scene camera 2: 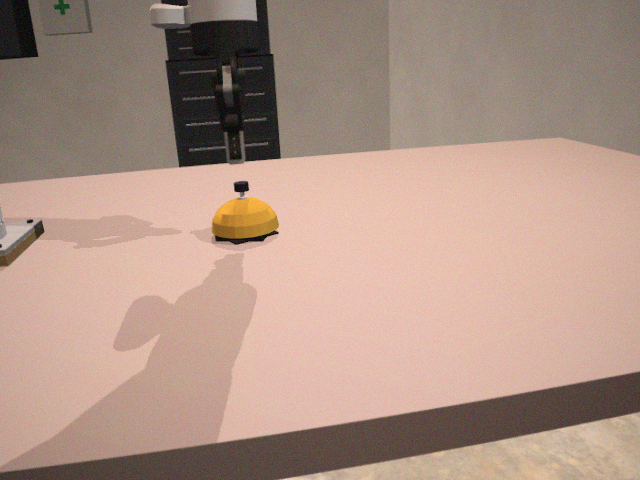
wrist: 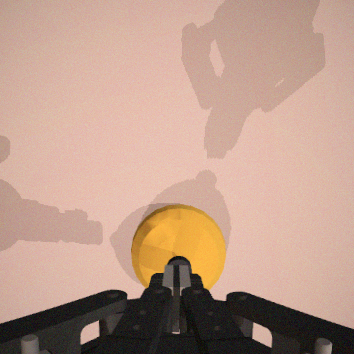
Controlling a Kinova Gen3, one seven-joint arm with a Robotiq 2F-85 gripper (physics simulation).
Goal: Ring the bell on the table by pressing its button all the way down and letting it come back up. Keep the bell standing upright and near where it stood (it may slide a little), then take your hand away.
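Frame: origin at the arm's base, x ahead, y left, z up, level; millimetres.
Seen in the pictures: gripper, fingertip midpoint: (scene camera 2: 236, 163) (wrist: 175, 280).
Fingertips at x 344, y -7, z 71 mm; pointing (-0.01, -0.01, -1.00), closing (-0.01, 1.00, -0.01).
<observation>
Offsets run from my fingertips to a thing's middle. Level surfaces: height alone.
A yellow dome bell {3 mm ahead, 2 mm left, 57 mm down} (scene camera 2: 245, 219) (wrist: 185, 235) stands upright on the pink table {90 mm down} (scene camera 2: 413, 258) (wrist: 90, 90). Its black button {3 mm ahead, 2 mm left, 29 mm down} (scene camera 2: 240, 186) (wrist: 178, 260) sits raised on a short pale stem above the dome. My gripper (scene camera 2: 235, 161) (wrist: 175, 280) is shut with nothing between its fingers. It points down above the bell, and a gap shows between the fingertips and the button in the scene view. In the wrist view the fingertips overlap the near part of the button, which is partly hidden behind them.
A pale base plate with a brown edge (scene camera 2: 23, 240) shows at the table's left side. A dark drawer cabinet (scene camera 2: 258, 111) stands behind the table. The table's near edge (scene camera 2: 361, 434) runs across the bottom of the scene view. Arm shadows fall near the bell.
</observation>
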